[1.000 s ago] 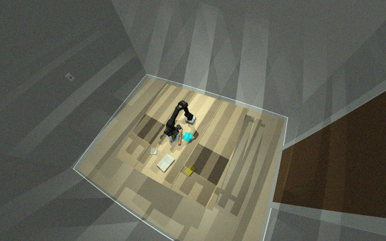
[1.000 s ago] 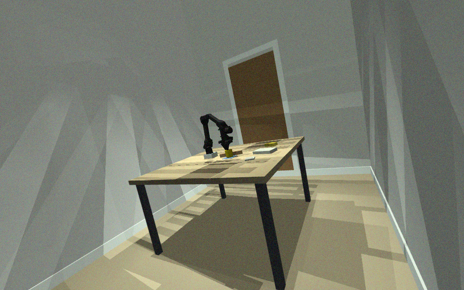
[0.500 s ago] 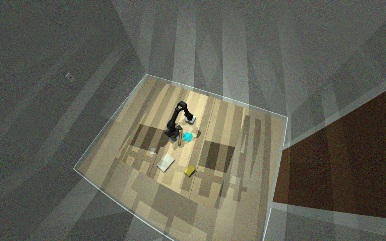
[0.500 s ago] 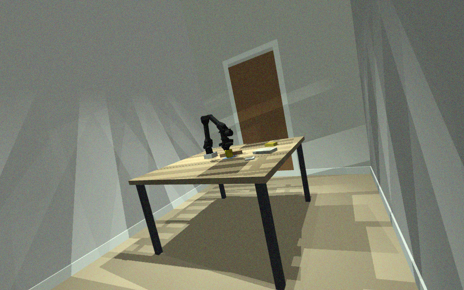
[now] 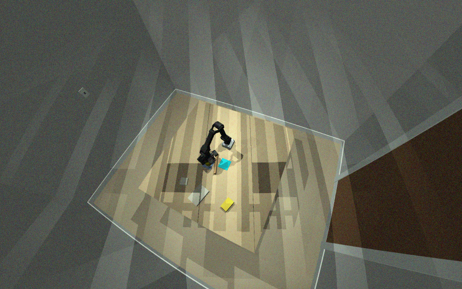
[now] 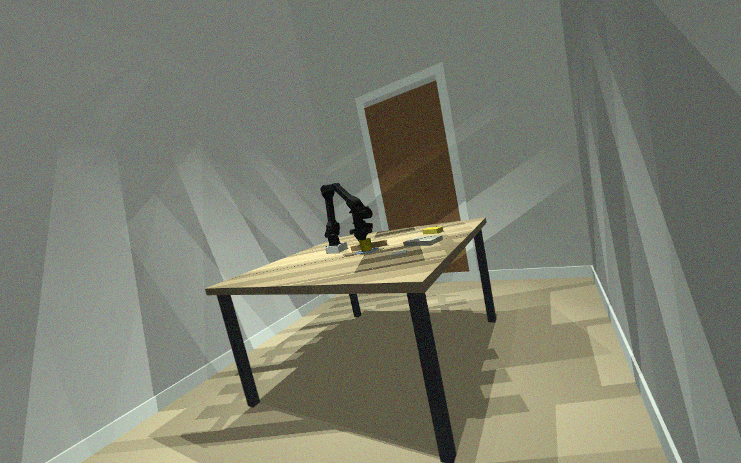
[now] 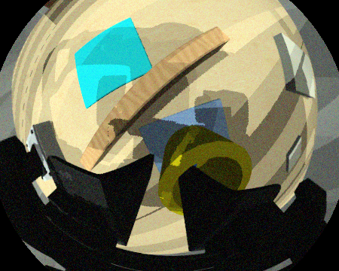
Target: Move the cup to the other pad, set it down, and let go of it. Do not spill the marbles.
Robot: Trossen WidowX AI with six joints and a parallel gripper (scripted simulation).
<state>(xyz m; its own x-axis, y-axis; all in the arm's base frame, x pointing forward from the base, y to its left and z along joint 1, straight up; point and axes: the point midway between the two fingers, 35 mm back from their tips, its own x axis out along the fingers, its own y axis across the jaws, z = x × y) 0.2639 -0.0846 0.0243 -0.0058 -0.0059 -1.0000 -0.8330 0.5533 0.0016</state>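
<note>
Right now my gripper tip is 4 cm above the light blue pad, 3 cm short of it and 2 cm to the left of it. From my gripper tip the other things lie so: yellow cup: 2 cm to the right, 2 cm ahead; then cyan pad: 15 cm to the left, 4 cm below, 3 cm behind; then wooden bar: 6 cm to the left, 3 cm below.
</note>
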